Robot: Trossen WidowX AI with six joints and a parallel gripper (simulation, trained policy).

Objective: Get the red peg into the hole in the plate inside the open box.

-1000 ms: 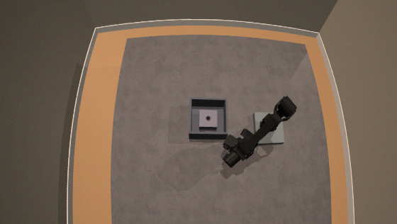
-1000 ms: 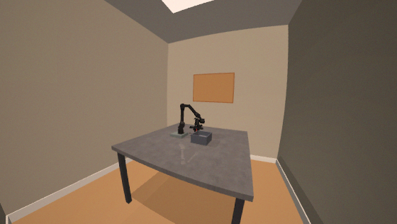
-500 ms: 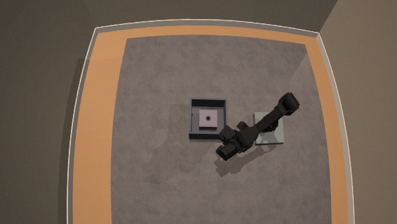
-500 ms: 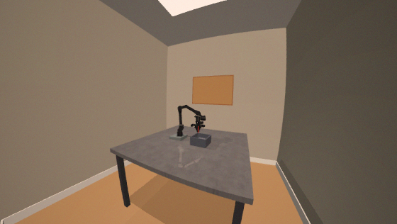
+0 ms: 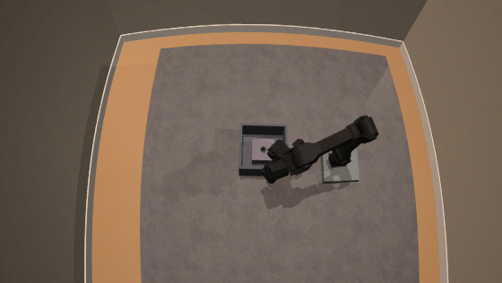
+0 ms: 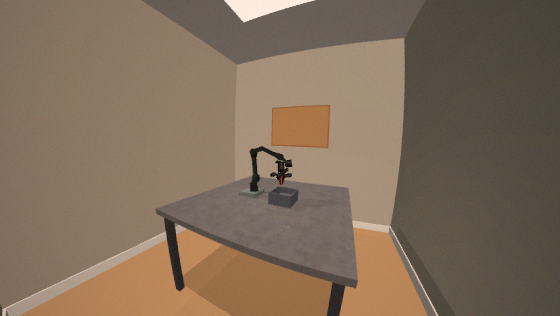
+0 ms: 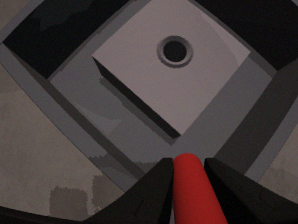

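Now: gripper tip 10 mm to the right of the red peg and 30 mm below it. Round my gripper tip: dark grey box: 40 mm ahead, 70 mm to the right, 100 mm below; then light plate: 40 mm ahead, 70 mm to the right, 80 mm below.
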